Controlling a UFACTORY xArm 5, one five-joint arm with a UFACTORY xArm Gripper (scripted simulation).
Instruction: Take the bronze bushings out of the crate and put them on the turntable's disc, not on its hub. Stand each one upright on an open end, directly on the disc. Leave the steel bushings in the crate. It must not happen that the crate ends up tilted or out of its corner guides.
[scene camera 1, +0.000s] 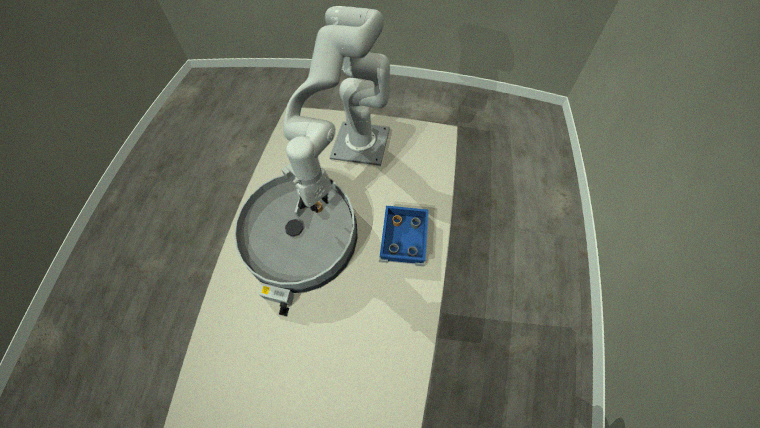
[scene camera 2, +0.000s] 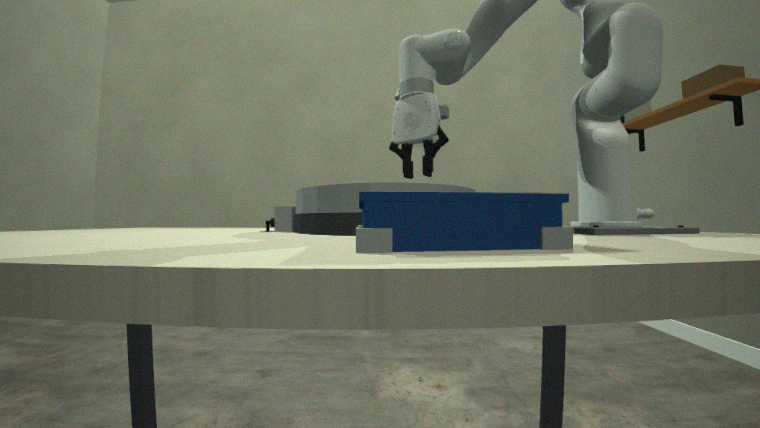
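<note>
So you can picture it, my gripper (scene camera 2: 417, 177) is visible here, and it's in scene camera 1 (scene camera 1: 319, 205) too. I'm also seeing a blue crate (scene camera 2: 421, 221), and scene camera 1 (scene camera 1: 405, 236) has the crate as well. Plus there's a grey turntable disc (scene camera 1: 279, 246).
</note>
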